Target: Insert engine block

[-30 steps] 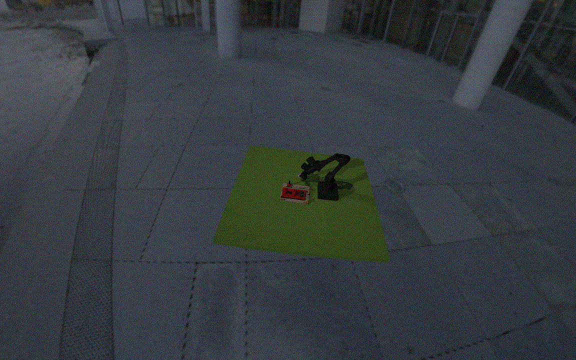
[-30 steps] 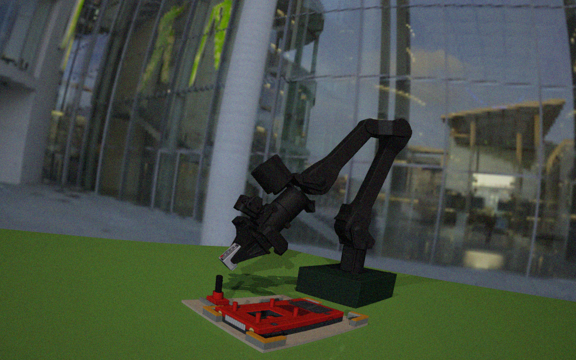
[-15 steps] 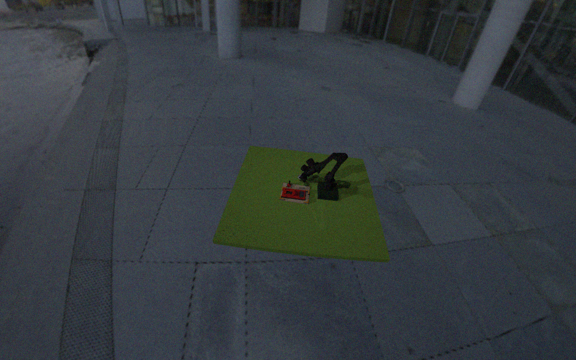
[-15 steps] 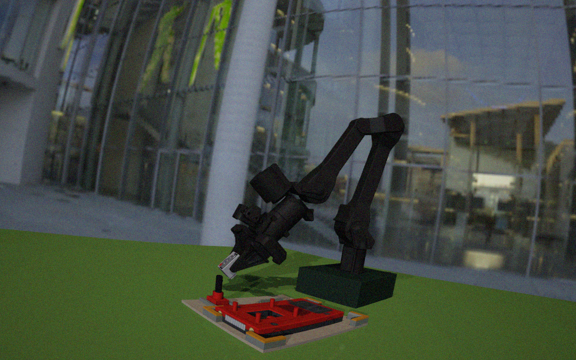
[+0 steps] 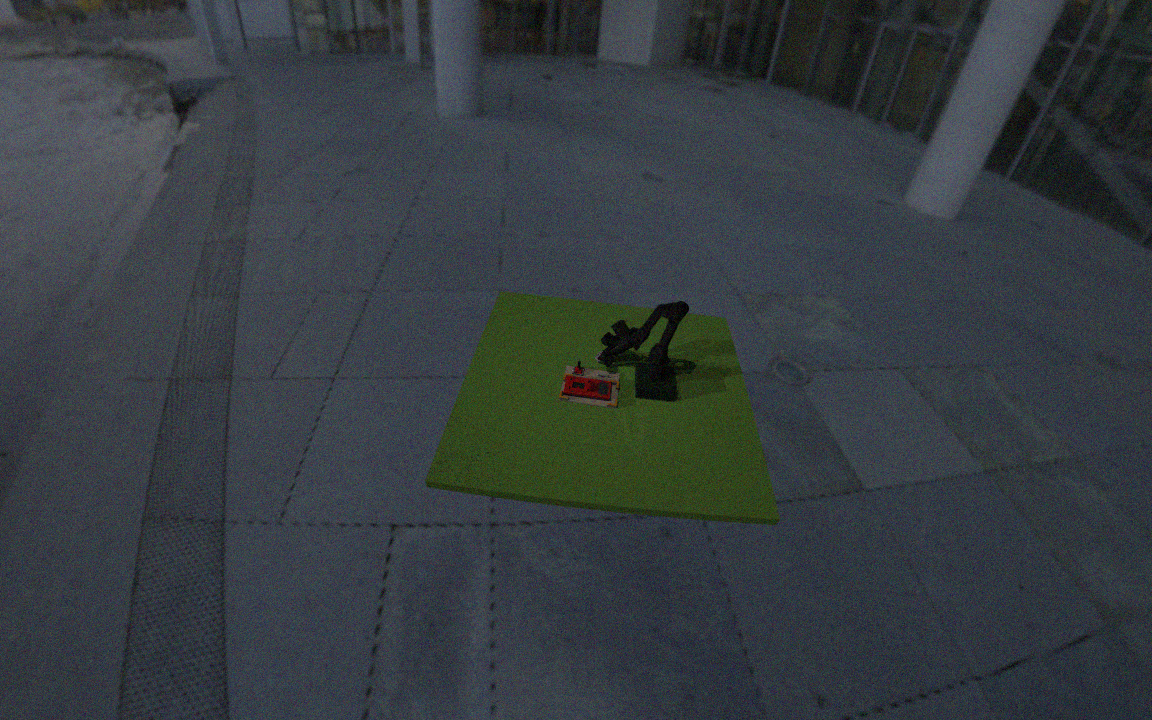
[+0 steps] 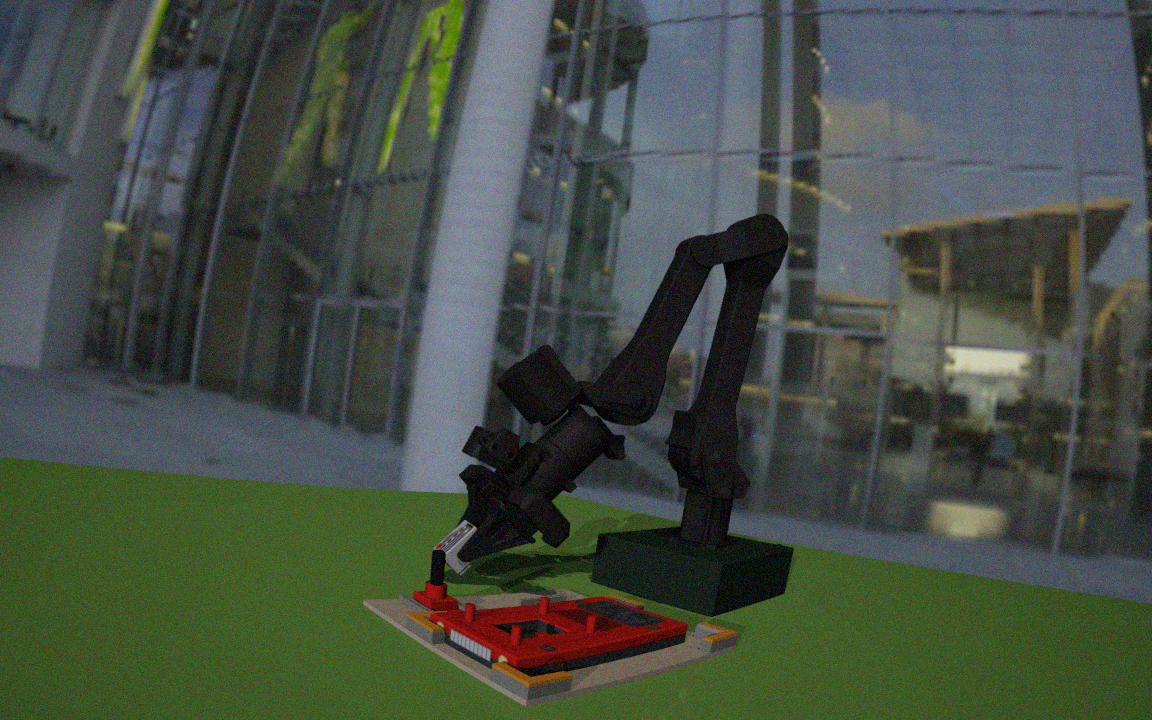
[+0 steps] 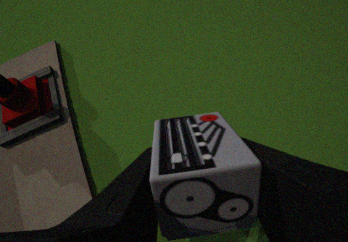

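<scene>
The engine block lies 10 mm behind my gripper tip, 10 mm to the left of it and 10 mm above it. Round my gripper tip: grey baseplate (70 mm ahead, 180 mm to the left, 20 mm below).
</scene>
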